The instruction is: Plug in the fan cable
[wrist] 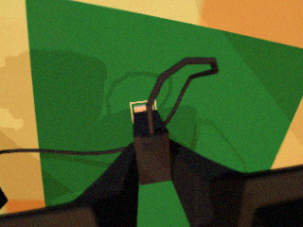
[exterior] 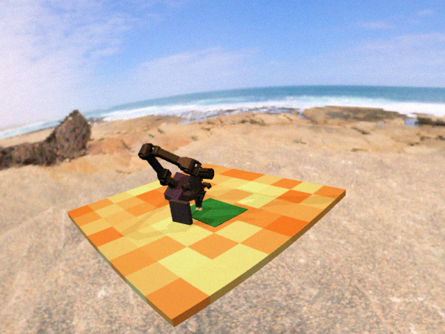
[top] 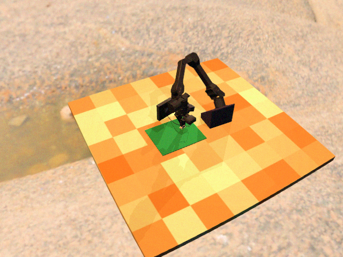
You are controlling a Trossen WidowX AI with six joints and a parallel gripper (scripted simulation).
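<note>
Right now my gripper tip is 30 mm above the four-pin fan header and 10 mm past it. Round my gripper tip: dark fan plug 10 mm behind, 10 mm above; black fan 140 mm to the right, 30 mm ahead, 30 mm above; green board 60 mm ahead, 50 mm below, 30 mm to the left.
</note>
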